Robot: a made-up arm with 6 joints. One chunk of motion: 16 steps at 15 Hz.
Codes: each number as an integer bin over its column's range. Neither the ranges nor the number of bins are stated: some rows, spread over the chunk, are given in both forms.
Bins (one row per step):
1: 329 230 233 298 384 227
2: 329 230 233 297 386 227
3: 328 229 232 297 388 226
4: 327 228 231 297 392 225
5: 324 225 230 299 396 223
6: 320 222 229 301 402 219
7: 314 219 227 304 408 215
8: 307 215 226 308 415 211
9: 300 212 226 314 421 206
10: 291 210 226 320 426 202
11: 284 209 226 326 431 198
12: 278 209 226 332 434 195
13: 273 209 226 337 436 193
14: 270 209 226 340 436 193
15: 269 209 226 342 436 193
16: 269 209 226 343 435 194
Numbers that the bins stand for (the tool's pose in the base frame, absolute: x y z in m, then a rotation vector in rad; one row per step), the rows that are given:
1: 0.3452 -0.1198 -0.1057 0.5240 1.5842 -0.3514
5: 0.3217 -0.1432 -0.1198 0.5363 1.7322 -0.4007
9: 0.2090 -0.2043 -0.1386 0.7212 2.0404 -0.6103
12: 0.1057 -0.2184 -0.1386 0.9432 2.2007 -0.7459
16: 0.0634 -0.2184 -0.1386 1.0788 2.2130 -0.7582
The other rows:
2: 0.3452 -0.1198 -0.1057 0.5116 1.6089 -0.3514
3: 0.3405 -0.1245 -0.1104 0.5116 1.6336 -0.3637
4: 0.3358 -0.1292 -0.1151 0.5116 1.6829 -0.3760
6: 0.3029 -0.1573 -0.1245 0.5610 1.8062 -0.4500
7: 0.2748 -0.1714 -0.1339 0.5979 1.8801 -0.4993
8: 0.2419 -0.1902 -0.1386 0.6473 1.9664 -0.5486
10: 0.1667 -0.2137 -0.1386 0.7952 2.1021 -0.6596
11: 0.1339 -0.2184 -0.1386 0.8692 2.1637 -0.7089
13: 0.0822 -0.2184 -0.1386 1.0048 2.2253 -0.7705
14: 0.0681 -0.2184 -0.1386 1.0418 2.2253 -0.7705
15: 0.0634 -0.2184 -0.1386 1.0664 2.2253 -0.7705

